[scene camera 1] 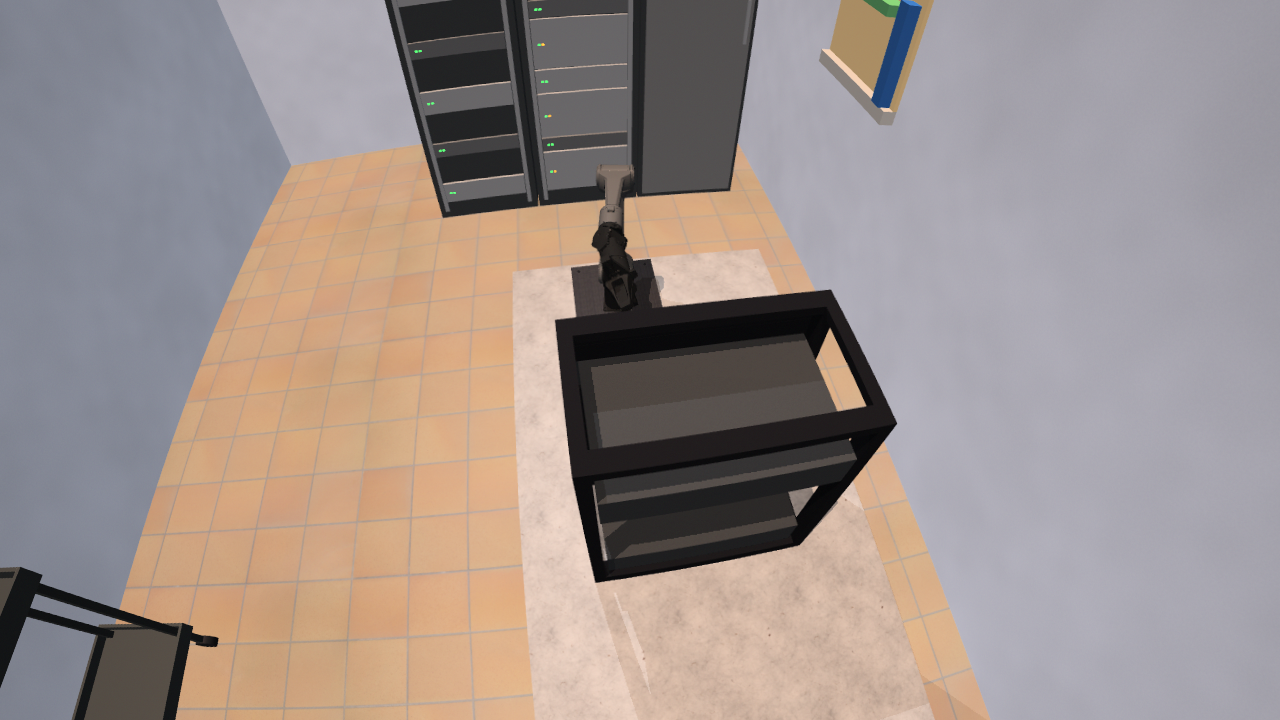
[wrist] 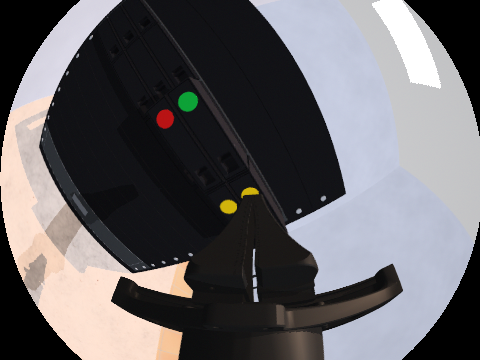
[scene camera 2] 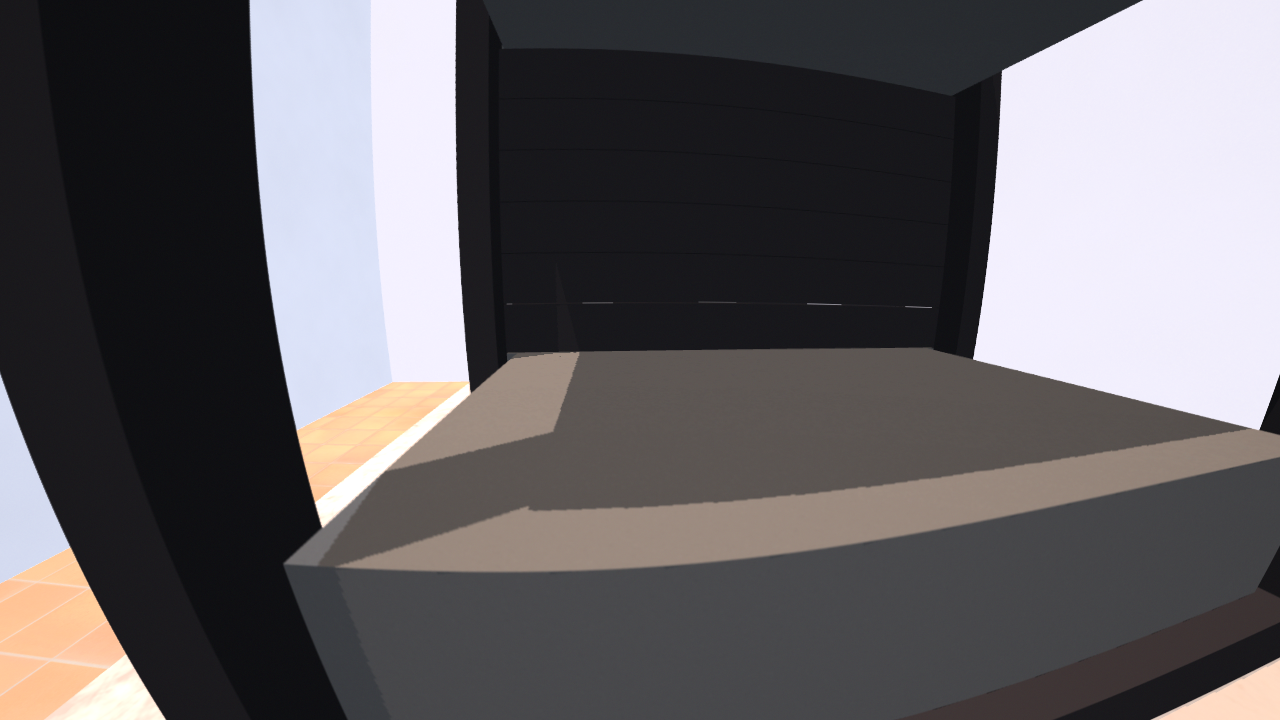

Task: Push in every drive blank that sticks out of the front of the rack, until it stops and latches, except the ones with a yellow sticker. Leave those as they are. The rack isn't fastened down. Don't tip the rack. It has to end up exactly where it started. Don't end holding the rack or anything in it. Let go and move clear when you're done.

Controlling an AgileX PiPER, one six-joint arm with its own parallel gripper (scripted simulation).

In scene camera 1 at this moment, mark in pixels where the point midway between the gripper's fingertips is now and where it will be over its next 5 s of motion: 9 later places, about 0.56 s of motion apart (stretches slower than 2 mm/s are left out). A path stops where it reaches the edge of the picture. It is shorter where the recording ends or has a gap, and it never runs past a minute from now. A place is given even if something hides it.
The gripper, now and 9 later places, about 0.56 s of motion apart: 626, 308; 632, 300; 636, 292; 639, 288; 641, 289; 644, 292; 646, 293; 647, 294; 647, 295; 652, 311
